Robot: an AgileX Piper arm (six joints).
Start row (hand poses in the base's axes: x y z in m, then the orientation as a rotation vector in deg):
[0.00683, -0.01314, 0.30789, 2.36, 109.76, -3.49]
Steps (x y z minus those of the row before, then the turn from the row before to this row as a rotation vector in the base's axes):
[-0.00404, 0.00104, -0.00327, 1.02, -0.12, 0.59]
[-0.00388, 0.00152, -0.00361, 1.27, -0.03, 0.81]
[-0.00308, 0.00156, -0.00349, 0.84, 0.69, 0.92]
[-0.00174, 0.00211, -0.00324, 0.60, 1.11, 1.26]
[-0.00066, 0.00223, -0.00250, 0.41, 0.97, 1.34]
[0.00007, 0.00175, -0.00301, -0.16, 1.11, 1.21]
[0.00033, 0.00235, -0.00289, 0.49, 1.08, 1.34]
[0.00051, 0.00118, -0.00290, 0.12, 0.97, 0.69]
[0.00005, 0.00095, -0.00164, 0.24, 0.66, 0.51]
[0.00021, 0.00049, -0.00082, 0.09, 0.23, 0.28]
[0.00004, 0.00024, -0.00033, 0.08, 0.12, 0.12]
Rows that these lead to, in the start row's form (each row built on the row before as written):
[0.00279, -0.01210, 0.30462, 2.48, 109.68, -2.11]
[-0.00109, -0.01058, 0.30101, 2.56, 109.69, -0.35]
[-0.00417, -0.00902, 0.29752, 2.25, 110.40, 1.06]
[-0.00591, -0.00691, 0.29428, 1.45, 111.53, 2.47]
[-0.00657, -0.00468, 0.29178, 0.44, 112.51, 3.76]
[-0.00650, -0.00293, 0.28877, -0.82, 113.64, 4.41]
[-0.00617, -0.00058, 0.28588, -1.80, 114.70, 5.79]
[-0.00566, 0.00060, 0.28298, -2.37, 115.66, 6.39]
[-0.00561, 0.00155, 0.28134, -2.70, 116.30, 6.98]
[-0.00540, 0.00204, 0.28052, -2.92, 116.52, 7.26]
[-0.00536, 0.00228, 0.28019, -2.99, 116.63, 7.42]

